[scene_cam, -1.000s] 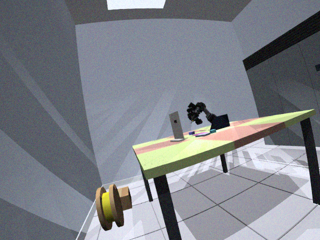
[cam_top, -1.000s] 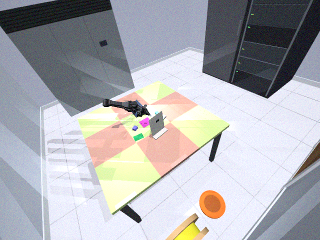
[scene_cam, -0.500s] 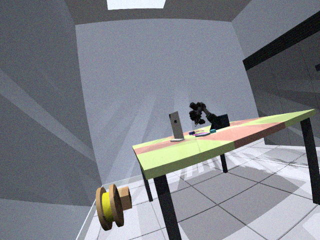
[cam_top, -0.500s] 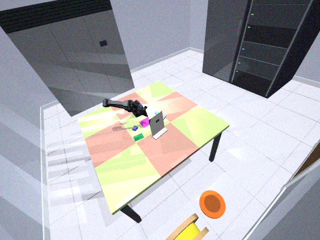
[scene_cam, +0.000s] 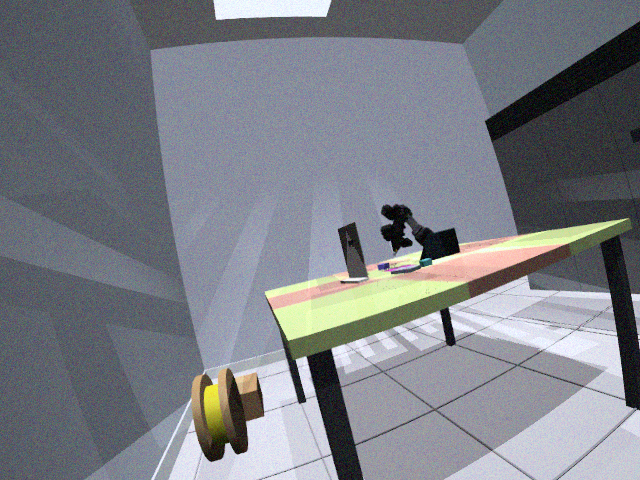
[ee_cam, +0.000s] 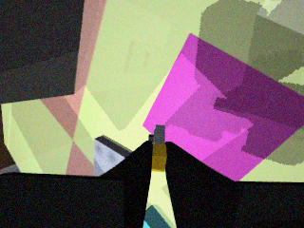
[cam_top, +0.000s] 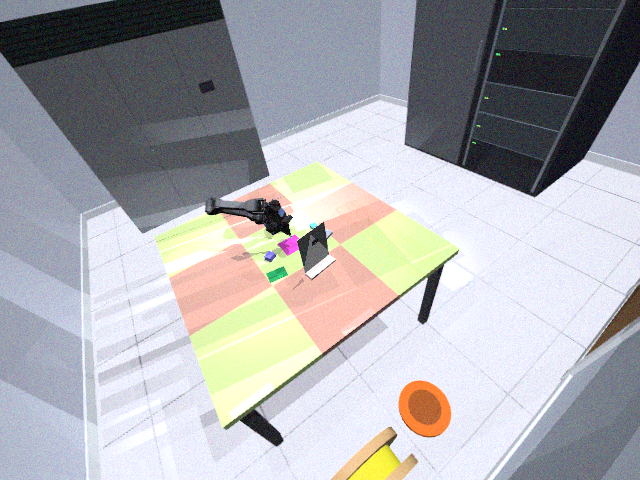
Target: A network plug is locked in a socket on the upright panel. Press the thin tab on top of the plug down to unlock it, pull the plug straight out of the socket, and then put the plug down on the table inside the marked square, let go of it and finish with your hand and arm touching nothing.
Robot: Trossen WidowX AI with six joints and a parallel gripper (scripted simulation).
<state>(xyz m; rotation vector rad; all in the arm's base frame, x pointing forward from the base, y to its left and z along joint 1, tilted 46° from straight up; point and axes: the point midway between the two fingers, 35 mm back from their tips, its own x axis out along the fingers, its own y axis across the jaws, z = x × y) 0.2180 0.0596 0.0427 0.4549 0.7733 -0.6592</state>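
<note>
My gripper tip is 1 cm past the magenta square and 8 cm above it. From my gripper tip the other things lie so: green flat piece: 14 cm ahead, 17 cm to the right, 8 cm below; then grey upright panel: 22 cm ahead, 4 cm to the left, 3 cm above.
</note>
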